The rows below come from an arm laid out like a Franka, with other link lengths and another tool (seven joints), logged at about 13 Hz.
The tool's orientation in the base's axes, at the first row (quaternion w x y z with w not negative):
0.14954 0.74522 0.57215 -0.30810
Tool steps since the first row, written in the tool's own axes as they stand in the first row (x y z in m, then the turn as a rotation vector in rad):
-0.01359 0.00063 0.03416 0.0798 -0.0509 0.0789
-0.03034 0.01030 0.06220 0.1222 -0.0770 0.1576
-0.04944 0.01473 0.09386 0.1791 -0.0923 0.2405
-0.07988 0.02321 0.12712 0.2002 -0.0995 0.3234
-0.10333 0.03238 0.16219 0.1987 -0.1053 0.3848
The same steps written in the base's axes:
-0.01136 -0.03018 -0.01766 -0.0584 0.0306 -0.1041
-0.01290 -0.06197 -0.02982 -0.0992 0.0254 -0.1877
-0.02081 -0.09604 -0.04259 -0.1287 0.0256 -0.2850
-0.02711 -0.14088 -0.04996 -0.1561 -0.0039 -0.3608
-0.03219 -0.18166 -0.06321 -0.1795 -0.0386 -0.4061

